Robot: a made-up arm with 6 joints.
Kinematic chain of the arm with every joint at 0, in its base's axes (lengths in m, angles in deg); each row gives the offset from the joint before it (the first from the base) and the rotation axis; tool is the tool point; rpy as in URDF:
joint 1: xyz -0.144 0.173 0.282 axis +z
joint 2: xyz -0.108 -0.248 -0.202 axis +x
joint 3: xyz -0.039 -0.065 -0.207 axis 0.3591 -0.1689 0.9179
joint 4: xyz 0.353 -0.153 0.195 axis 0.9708 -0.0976 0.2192
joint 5: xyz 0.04 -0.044 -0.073 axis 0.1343 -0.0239 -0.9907
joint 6: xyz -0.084 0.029 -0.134 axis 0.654 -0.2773 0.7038
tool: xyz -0.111 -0.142 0 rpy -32.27 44.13 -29.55
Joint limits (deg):
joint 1: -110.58..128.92
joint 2: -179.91..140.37
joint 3: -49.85..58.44
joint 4: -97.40..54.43
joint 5: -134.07..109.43
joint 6: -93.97..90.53
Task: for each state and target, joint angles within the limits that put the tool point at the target. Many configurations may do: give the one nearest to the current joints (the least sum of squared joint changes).
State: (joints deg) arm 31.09 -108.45 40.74 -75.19 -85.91 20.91
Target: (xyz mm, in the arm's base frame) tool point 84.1 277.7 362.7
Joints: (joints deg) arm 17.80 -98.47 30.94 -89.00 -55.84 -0.07
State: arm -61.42 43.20 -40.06 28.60 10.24 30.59
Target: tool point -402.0 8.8 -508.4
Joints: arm -52.97 54.90 -38.48 17.64 -20.95 44.55
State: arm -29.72 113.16 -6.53 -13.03 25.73 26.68
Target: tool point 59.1 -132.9 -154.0
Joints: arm -53.66 96.89 41.75 -30.24 -17.05 41.39
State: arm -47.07 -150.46 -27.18 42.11 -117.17 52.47
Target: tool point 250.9 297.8 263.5
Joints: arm -40.43 -179.91 -49.85 33.86 -128.76 18.46
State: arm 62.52 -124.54 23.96 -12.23 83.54 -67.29
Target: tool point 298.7 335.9 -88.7
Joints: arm 72.95 -124.25 43.24 -15.23 103.12 -81.88
